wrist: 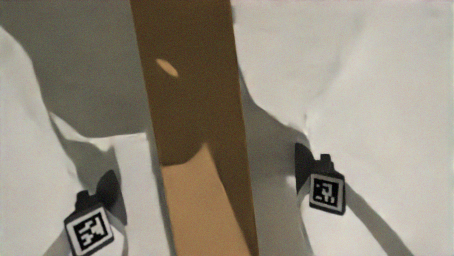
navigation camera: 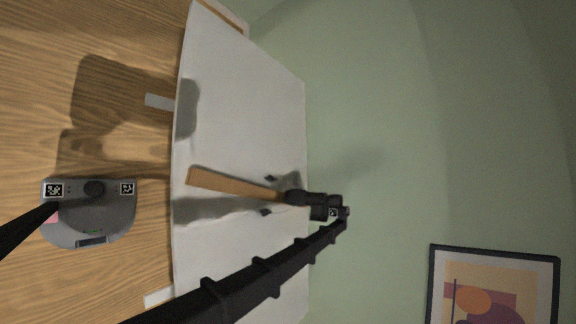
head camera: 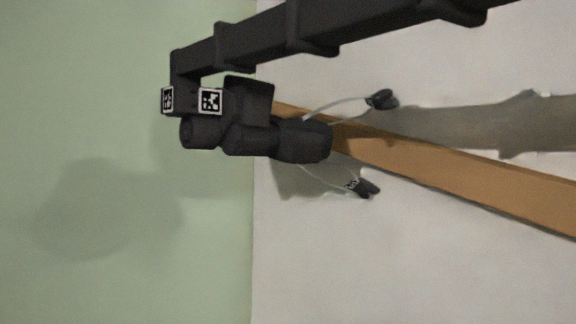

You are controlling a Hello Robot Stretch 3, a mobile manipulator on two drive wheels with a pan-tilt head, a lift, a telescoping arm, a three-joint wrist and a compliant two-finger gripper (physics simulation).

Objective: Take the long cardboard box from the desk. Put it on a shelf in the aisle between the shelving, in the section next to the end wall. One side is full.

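Seen in the pictures: gripper, fingertip midpoint: (wrist: 209, 174); robot's base, link origin: (navigation camera: 94, 187).
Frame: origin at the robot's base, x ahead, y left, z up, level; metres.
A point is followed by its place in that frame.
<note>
The long brown cardboard box (head camera: 450, 175) @[z 0.770, x 0.025, y -0.386 m] (navigation camera: 220, 182) @[z 0.771, x 0.045, y -0.299 m] (wrist: 195, 100) @[z 0.770, x -0.028, y -0.599 m] lies on the white desk (head camera: 325, 270) @[z 0.720, x 0.220, y -0.676 m] (navigation camera: 240, 110) @[z 0.721, x 0.325, y -0.407 m] (wrist: 390, 75) @[z 0.720, x -0.182, y -0.562 m]. It runs from near the desk's front edge towards the wall. My gripper (head camera: 375, 144) @[z 0.720, x -0.014, y -0.540 m] (navigation camera: 268, 195) @[z 0.720, x -0.014, y -0.540 m] (wrist: 209, 174) @[z 0.720, x -0.014, y -0.540 m] is open over the box's wall-side part. One fingertip is on each side of the box, with a gap to it on both sides. In the head and navigation views the gripper body hides part of the box near the wall. The shelving does not show.
A green wall (head camera: 100, 280) @[z 1.039, x 0.263, y -0.984 m] (navigation camera: 375, 110) @[z 1.138, x 0.420, y -0.979 m] stands behind the desk, close to my wrist. A framed picture (navigation camera: 474, 300) @[z 1.545, x -0.504, y -0.987 m] hangs on it. My arm (navigation camera: 250, 277) @[z 1.061, x -0.083, y -0.164 m] reaches over the desk. My base (navigation camera: 95, 215) @[z 0.160, x -0.119, y -0.008 m] stands on the wooden floor (navigation camera: 30, 100) @[z 0.000, x 0.395, y 0.265 m] before the desk's front edge.
</note>
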